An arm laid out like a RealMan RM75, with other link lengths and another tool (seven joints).
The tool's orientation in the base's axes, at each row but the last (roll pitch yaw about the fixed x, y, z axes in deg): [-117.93 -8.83 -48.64]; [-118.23 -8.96 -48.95]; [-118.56 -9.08 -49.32]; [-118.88 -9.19 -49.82]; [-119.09 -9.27 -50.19]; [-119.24 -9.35 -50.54]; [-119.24 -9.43 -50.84]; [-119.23 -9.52 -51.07]
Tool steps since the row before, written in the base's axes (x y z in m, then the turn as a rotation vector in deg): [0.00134 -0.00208 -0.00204 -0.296 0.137 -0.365]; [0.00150 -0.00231 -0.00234 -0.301 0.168 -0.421]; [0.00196 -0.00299 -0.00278 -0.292 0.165 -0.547]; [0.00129 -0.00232 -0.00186 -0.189 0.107 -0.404]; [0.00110 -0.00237 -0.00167 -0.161 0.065 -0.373]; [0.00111 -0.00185 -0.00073 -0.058 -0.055 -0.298]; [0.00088 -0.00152 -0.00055 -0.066 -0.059 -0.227]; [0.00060 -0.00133 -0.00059 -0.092 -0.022 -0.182]
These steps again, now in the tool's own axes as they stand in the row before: [0.00210 0.00229 0.00079 -0.351 0.340 0.031]; [0.00233 0.00259 0.00095 -0.386 0.377 0.070]; [0.00306 0.00312 0.00117 -0.398 0.485 0.134]; [0.00227 0.00222 0.00064 -0.266 0.357 0.111]; [0.00222 0.00212 0.00041 -0.211 0.340 0.095]; [0.00199 0.00109 0.00024 -0.043 0.296 0.074]; [0.00162 0.00086 0.00016 -0.033 0.239 0.033]; [0.00129 0.00089 0.00008 -0.070 0.192 0.010]
